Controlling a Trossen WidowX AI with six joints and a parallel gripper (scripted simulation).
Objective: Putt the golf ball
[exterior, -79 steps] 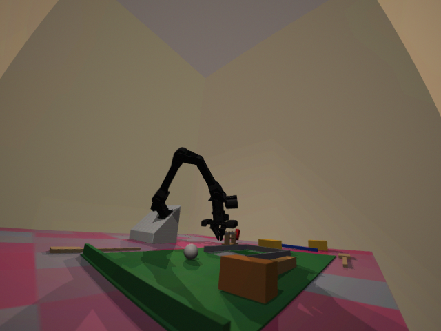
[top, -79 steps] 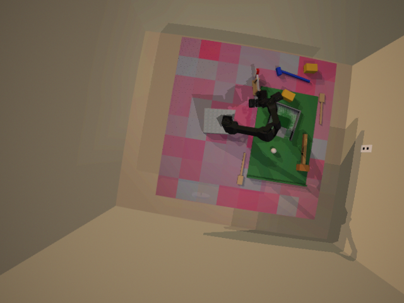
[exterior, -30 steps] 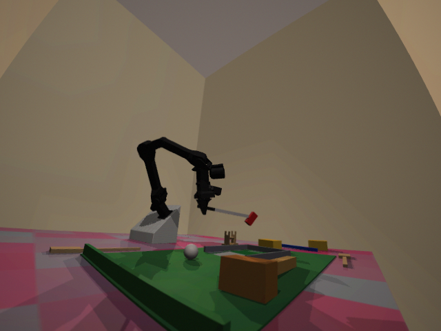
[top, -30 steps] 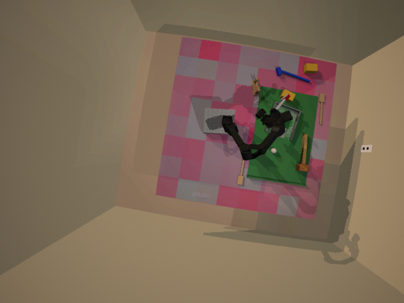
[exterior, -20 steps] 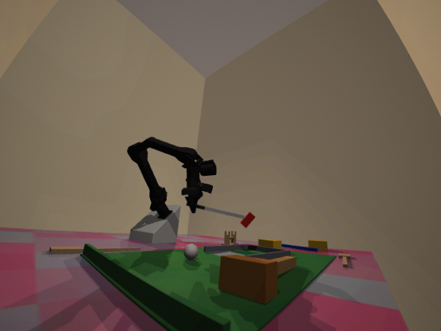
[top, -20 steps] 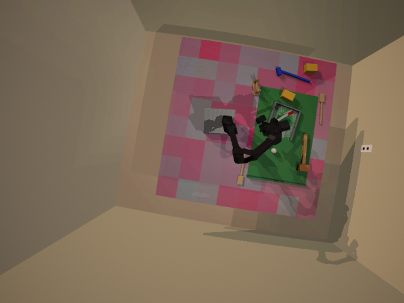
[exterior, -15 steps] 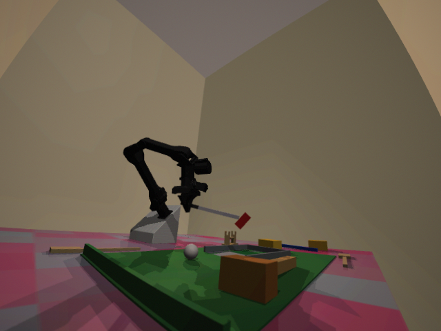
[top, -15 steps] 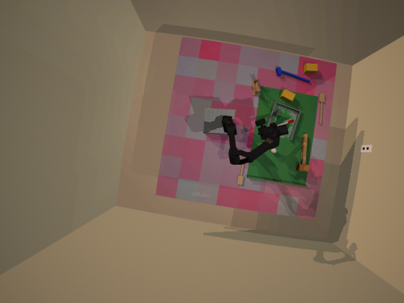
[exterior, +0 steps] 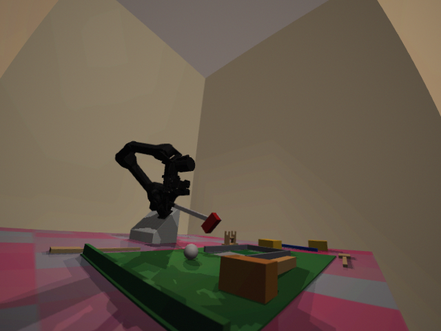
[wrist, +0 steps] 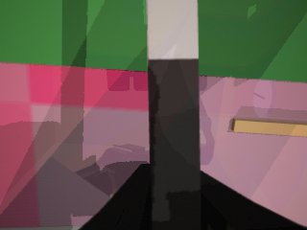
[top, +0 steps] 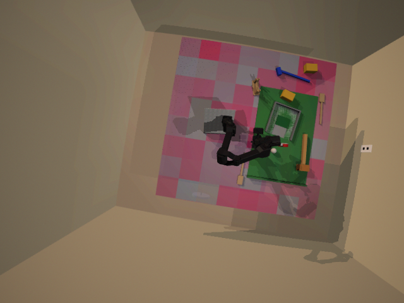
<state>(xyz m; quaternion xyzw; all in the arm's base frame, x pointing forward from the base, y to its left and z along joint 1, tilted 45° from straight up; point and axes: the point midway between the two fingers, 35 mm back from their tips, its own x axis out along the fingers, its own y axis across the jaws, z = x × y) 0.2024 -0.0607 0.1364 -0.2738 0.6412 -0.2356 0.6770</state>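
Now: the red putter 12 cm ahead of my gripper tip and 1 cm to the left of it. Round my gripper tip: green mat 27 cm ahead, 9 cm to the left, 14 cm below; then grey frame 25 cm ahead, 22 cm to the left, 14 cm below; then white golf ball 19 cm ahead, 4 cm to the right, 12 cm below.
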